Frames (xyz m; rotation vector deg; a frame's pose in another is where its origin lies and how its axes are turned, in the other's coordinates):
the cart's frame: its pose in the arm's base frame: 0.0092 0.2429 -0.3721 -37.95 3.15 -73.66
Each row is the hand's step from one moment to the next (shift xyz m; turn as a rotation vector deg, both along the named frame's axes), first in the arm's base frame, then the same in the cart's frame.
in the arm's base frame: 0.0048 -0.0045 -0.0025 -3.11 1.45 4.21
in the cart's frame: 0.0047 0.0048 -0.0021 -0.91 -4.55 2.82
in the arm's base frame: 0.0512 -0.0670 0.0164 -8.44 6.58 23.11
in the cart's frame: 0.0810 0.0281 0.0051 -1.12 -17.67 18.30
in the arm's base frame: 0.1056 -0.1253 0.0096 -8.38 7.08 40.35
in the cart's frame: 0.1478 0.0712 -0.0038 3.94 -25.90 32.59
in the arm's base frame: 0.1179 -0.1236 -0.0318 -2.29 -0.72 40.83
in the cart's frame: 0.1369 0.1021 -0.0319 12.96 -21.83 32.07
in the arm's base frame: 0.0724 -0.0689 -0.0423 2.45 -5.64 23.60
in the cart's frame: 0.0705 0.0746 -0.0352 13.33 -10.00 17.81
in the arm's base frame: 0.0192 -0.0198 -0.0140 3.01 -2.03 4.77
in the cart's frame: 0.0192 0.0209 -0.0123 4.26 0.05 4.21
